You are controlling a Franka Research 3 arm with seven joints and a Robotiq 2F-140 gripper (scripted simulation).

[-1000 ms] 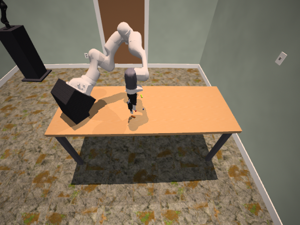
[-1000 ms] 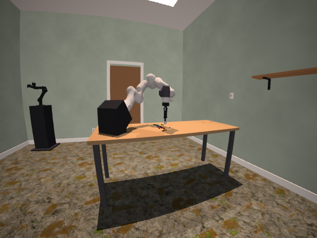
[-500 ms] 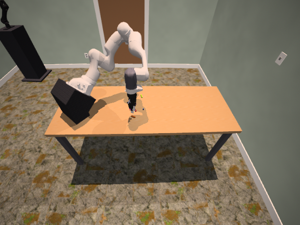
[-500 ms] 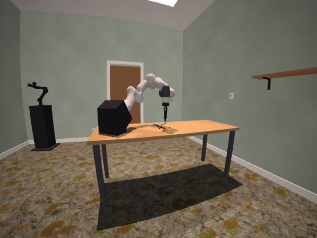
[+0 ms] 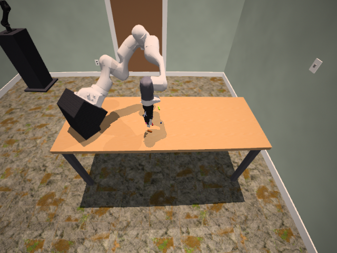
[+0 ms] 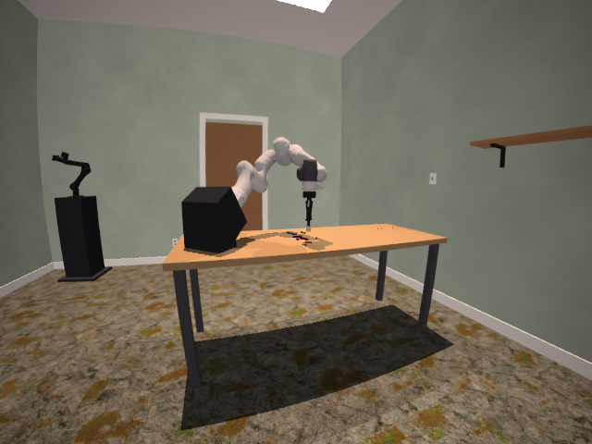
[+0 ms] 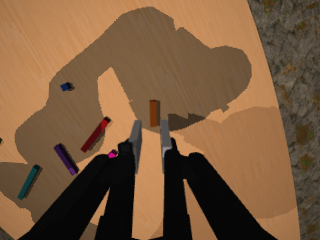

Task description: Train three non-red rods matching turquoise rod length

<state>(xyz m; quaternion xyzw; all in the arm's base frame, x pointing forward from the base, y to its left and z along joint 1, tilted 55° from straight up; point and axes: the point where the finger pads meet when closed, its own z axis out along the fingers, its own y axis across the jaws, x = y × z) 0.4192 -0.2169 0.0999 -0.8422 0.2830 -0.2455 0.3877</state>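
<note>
Now: the orange rod 10 cm below my hand. From my hand the other things lie so: blue rod (9 cm ahead, 10 cm to the left, 10 cm below); then magenta rod (4 cm behind, 9 cm to the left, 10 cm below); then red rod (10 cm to the left, 10 cm below).
</note>
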